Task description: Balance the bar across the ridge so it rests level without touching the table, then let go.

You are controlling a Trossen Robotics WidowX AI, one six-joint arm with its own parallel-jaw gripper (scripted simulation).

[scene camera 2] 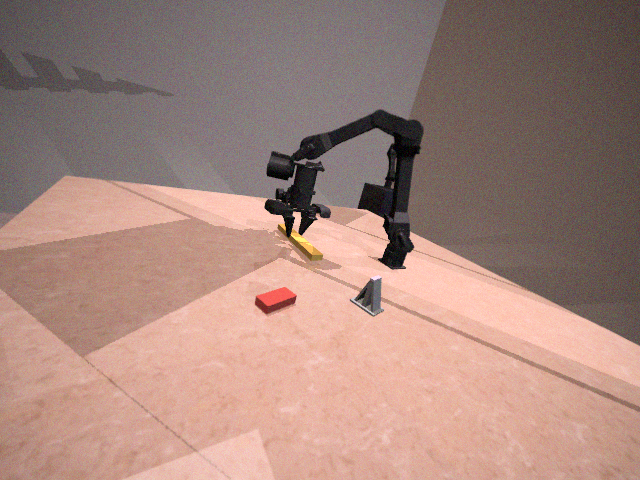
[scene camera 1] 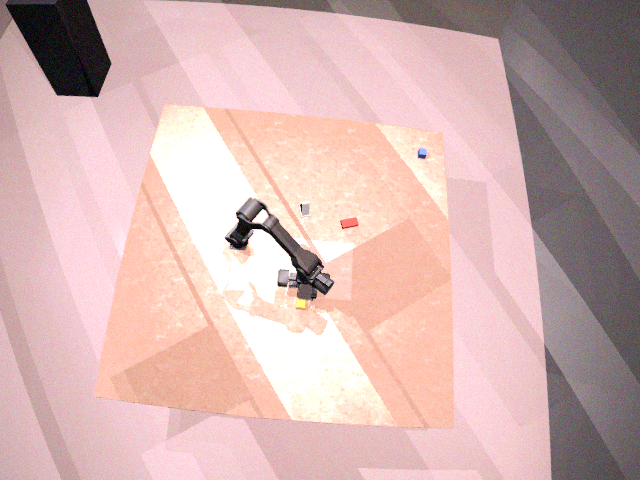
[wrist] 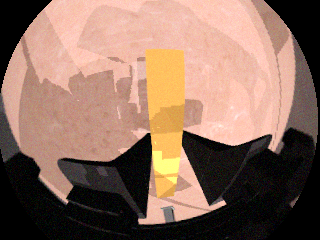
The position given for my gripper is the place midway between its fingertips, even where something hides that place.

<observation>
My gripper (scene camera 2: 293,237) holds a yellow bar (wrist: 165,67). I also see a red block (scene camera 2: 269,302).
My gripper is seen too in the wrist view (wrist: 165,135). The wrist view misses the red block, which is hidden by my gripper.
</observation>
